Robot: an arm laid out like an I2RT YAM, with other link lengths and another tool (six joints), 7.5 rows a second.
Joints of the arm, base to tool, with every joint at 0 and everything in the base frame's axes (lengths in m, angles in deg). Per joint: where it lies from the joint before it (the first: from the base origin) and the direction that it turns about. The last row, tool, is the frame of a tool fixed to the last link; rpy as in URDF.
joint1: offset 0 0 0.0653 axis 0 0 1
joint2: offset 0.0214 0.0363 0.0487 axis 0 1 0
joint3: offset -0.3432 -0.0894 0 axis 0 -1 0
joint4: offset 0.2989 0.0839 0.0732 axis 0 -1 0
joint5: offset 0.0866 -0.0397 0.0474 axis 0 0 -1
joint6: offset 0.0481 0 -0.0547 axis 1 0 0
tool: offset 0.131 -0.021 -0.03 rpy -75.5 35 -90
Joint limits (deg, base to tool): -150..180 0..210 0..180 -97..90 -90..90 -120..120
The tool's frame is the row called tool.
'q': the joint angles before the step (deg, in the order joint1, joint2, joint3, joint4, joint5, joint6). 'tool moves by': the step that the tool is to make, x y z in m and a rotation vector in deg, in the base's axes. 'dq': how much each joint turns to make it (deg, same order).
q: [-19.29, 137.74, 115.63, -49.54, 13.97, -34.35]
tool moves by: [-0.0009, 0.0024, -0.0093, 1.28, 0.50, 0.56]
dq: [-0.13, 0.53, -0.36, 0.07, -1.20, -0.35]
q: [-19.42, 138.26, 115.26, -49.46, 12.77, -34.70]
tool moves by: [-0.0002, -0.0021, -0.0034, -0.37, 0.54, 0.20]
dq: [-0.06, 0.51, 0.24, -0.02, 0.43, -0.42]
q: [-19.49, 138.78, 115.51, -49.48, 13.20, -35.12]
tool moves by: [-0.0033, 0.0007, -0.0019, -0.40, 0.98, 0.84]
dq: [0.10, -0.21, -0.79, 0.01, 0.46, -0.94]
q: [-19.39, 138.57, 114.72, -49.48, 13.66, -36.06]
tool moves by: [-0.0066, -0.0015, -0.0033, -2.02, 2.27, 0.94]
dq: [0.32, -0.04, -1.16, 0.00, 2.38, -1.38]
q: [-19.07, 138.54, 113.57, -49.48, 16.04, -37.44]
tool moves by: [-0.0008, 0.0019, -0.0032, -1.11, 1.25, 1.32]
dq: [0.46, 0.11, -0.69, 0.34, 1.18, -1.26]
